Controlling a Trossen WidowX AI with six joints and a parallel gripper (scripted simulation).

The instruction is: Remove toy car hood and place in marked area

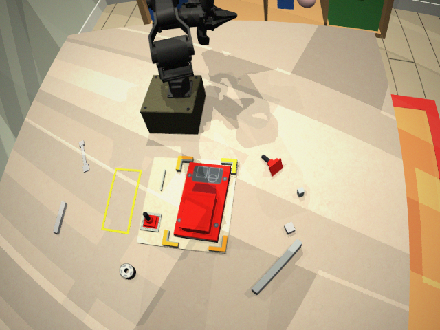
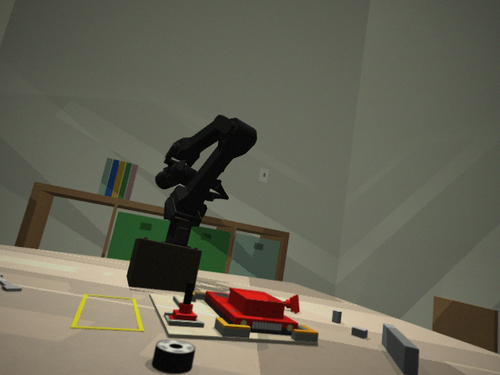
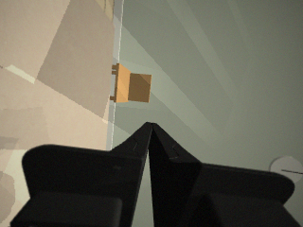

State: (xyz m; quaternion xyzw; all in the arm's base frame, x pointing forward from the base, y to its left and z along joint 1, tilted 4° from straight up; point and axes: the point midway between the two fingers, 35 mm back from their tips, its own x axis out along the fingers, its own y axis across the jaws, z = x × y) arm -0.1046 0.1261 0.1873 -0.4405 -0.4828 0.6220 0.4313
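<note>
My gripper tip is now 46 cm short of the red hood, 23 cm above it and 10 cm to the left of it. Round my gripper tip: grey bar 52 cm to the right, 48 cm ahead, 26 cm below.
</note>
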